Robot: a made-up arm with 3 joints. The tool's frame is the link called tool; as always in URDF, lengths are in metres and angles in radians.
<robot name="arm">
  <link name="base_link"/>
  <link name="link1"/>
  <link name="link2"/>
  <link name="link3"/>
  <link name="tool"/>
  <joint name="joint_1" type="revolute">
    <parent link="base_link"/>
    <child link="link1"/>
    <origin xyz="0 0 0.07" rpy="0 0 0"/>
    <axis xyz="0 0 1"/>
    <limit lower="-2.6" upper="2.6" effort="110" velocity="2"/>
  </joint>
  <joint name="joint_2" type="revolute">
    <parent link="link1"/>
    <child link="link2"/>
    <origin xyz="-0.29 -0.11 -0.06" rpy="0 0 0"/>
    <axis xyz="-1 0 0"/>
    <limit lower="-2.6" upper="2.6" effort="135" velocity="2.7"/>
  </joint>
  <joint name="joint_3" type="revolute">
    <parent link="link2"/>
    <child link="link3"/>
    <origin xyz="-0.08 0.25 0.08" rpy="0 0 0"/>
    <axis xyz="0 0 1"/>
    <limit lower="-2.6" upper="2.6" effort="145" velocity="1"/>
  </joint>
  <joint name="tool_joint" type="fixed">
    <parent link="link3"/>
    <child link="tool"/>
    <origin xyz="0 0 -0.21" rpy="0 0 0"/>
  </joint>
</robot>
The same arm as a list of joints. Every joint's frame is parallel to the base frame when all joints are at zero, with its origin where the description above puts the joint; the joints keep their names.
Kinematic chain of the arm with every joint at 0, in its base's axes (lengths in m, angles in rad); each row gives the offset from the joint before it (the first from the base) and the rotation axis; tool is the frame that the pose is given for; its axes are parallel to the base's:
joint_1: xyz 0 0 0.07 axis +z
joint_2: xyz -0.29 -0.11 -0.06 axis -x
joint_3: xyz -0.08 0.25 0.08 axis +z
tool: xyz 0 0 -0.21
Joint limits (rad, base to tool): -2.6..2.6 -2.6..2.6 -2.6..2.6

